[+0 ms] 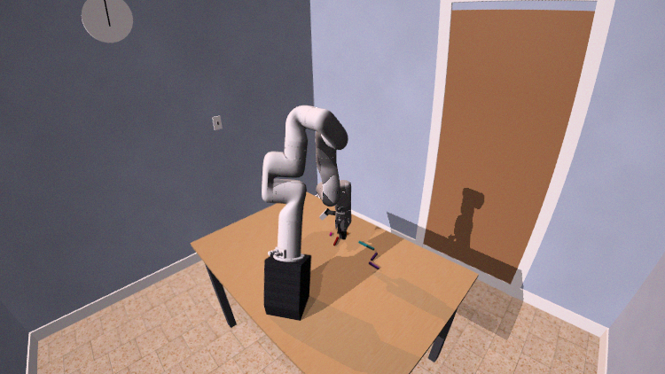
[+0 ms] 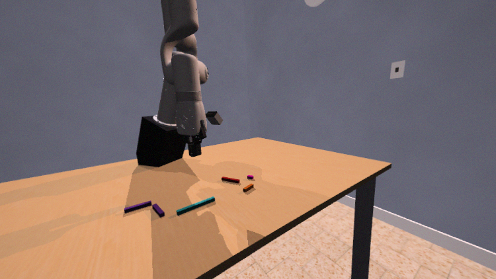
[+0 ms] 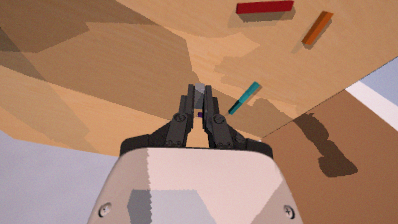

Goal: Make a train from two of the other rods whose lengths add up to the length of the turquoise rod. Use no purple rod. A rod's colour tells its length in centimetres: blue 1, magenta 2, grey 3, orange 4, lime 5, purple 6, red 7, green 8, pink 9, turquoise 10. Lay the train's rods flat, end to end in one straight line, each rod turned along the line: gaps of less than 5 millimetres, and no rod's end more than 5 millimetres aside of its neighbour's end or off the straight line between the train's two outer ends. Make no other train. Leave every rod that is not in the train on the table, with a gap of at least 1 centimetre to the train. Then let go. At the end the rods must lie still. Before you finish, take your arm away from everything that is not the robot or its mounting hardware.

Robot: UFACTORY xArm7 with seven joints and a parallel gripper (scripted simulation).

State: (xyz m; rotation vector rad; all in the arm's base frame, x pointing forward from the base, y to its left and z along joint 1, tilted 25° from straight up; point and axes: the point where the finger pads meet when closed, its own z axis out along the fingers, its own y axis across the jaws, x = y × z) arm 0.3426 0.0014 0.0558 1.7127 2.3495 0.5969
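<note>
The grey rod is 2 cm below my hand. The rest, counted from my hand: orange rod 14 cm ahead, 12 cm below, 11 cm to the left; then turquoise rod 13 cm ahead, 12 cm below, 5 cm to the right; then red rod 12 cm below, 10 cm to the left, 5 cm ahead.
</note>
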